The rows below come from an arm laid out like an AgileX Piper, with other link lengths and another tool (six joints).
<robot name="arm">
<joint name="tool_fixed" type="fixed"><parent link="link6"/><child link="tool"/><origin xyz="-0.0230 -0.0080 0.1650" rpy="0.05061 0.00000 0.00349"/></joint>
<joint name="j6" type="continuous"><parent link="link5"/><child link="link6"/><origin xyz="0.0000 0.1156 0.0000" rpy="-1.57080 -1.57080 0.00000"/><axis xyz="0 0 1"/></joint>
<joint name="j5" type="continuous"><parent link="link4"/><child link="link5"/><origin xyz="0.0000 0.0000 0.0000" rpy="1.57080 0.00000 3.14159"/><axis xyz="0 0 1"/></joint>
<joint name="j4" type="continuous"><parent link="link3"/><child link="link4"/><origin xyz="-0.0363 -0.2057 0.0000" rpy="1.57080 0.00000 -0.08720"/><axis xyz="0 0 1"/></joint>
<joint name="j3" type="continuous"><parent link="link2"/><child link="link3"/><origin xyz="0.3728 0.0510 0.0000" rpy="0.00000 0.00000 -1.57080"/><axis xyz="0 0 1"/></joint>
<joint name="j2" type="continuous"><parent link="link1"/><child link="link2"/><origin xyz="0.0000 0.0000 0.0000" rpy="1.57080 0.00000 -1.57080"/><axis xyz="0 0 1"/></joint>
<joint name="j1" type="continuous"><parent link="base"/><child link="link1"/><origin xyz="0.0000 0.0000 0.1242" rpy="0.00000 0.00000 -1.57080"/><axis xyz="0 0 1"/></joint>
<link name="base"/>
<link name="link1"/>
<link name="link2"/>
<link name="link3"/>
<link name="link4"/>
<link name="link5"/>
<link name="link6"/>
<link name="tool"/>
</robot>
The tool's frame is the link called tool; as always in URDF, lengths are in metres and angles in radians. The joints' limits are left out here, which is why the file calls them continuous.
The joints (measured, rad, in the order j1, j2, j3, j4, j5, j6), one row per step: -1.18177 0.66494 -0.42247 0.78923 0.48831 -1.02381; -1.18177 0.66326 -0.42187 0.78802 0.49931 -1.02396; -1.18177 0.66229 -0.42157 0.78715 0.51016 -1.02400; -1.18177 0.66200 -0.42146 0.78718 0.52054 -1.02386; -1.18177 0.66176 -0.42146 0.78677 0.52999 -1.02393; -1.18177 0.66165 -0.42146 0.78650 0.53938 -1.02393; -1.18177 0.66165 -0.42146 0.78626 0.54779 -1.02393; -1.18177 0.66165 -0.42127 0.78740 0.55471 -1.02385; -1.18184 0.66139 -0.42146 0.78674 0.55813 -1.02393; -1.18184 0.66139 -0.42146 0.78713 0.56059 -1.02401; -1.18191 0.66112 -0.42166 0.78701 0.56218 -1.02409; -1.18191 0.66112 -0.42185 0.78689 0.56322 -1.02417; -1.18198 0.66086 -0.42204 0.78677 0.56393 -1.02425; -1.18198 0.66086 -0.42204 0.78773 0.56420 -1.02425; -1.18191 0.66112 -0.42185 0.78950 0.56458 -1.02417
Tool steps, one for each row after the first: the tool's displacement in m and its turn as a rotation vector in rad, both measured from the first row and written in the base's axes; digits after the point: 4 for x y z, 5 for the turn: 0.0010 0.0025 -0.0018 0.00608 0.00262 0.00797; 0.0021 0.0048 -0.0035 0.01264 0.00500 0.01572; 0.0032 0.0070 -0.0051 0.01978 0.00654 0.02292; 0.0041 0.0090 -0.0066 0.02592 0.00845 0.02963; 0.0051 0.0110 -0.0080 0.03223 0.01023 0.03625; 0.0059 0.0128 -0.0094 0.03798 0.01185 0.04217; 0.0067 0.0143 -0.0104 0.04342 0.01197 0.04683; 0.0070 0.0150 -0.0108 0.04508 0.01304 0.04928; 0.0073 0.0155 -0.0112 0.04688 0.01313 0.05099; 0.0074 0.0159 -0.0113 0.04745 0.01339 0.05209; 0.0075 0.0161 -0.0114 0.04790 0.01366 0.05287; 0.0076 0.0162 -0.0114 0.04788 0.01377 0.05336; 0.0077 0.0163 -0.0113 0.04840 0.01293 0.05343; 0.0079 0.0164 -0.0114 0.04976 0.01146 0.05350
